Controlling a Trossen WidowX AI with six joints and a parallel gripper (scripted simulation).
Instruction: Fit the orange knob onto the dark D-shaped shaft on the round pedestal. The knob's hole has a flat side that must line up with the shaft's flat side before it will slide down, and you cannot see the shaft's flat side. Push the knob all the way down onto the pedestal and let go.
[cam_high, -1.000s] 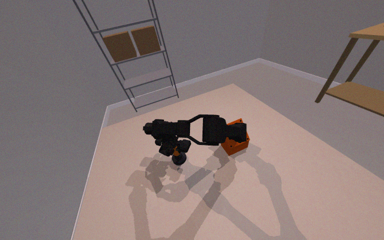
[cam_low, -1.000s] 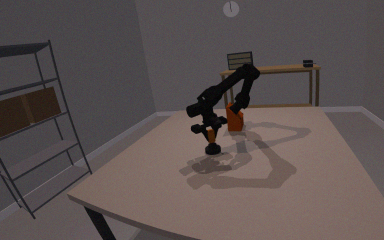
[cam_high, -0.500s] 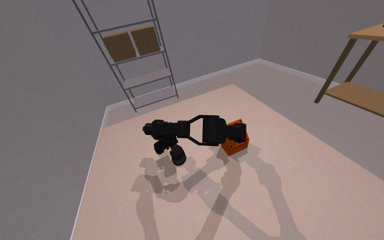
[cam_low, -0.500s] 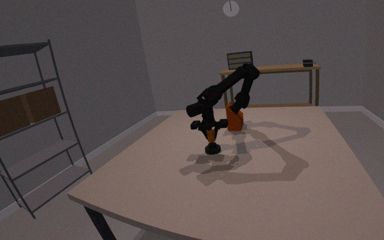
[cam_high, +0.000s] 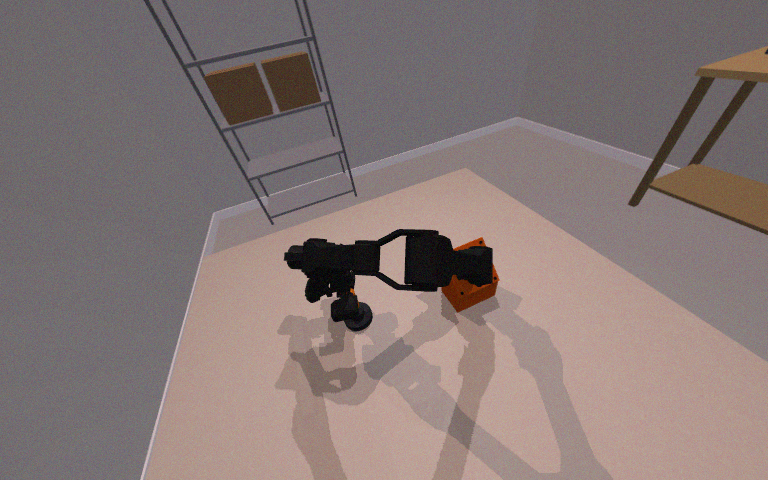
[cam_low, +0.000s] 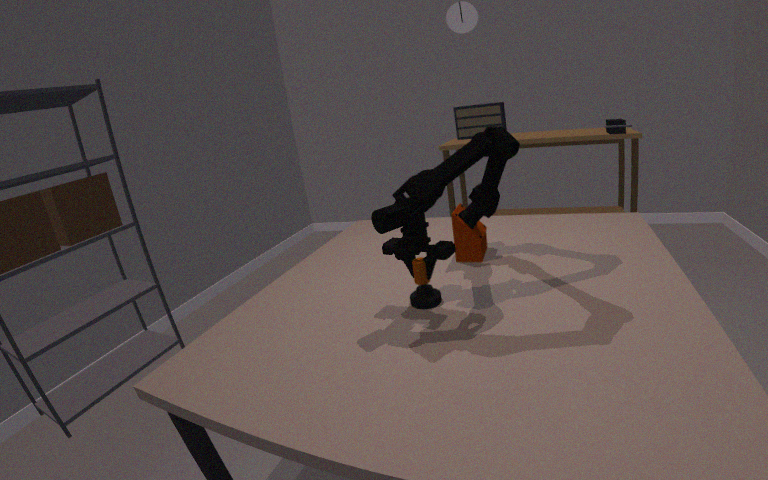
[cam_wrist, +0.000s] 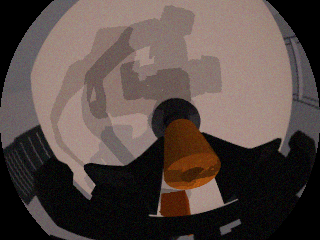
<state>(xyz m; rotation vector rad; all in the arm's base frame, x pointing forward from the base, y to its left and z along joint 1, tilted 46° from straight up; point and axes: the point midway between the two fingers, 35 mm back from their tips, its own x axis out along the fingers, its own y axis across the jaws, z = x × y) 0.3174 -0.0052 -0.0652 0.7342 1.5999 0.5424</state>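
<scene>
Now: the dark round pedestal 40 mm below my gripper tip. From my gripper tip the other things lie so: orange knob 20 mm above.
</scene>
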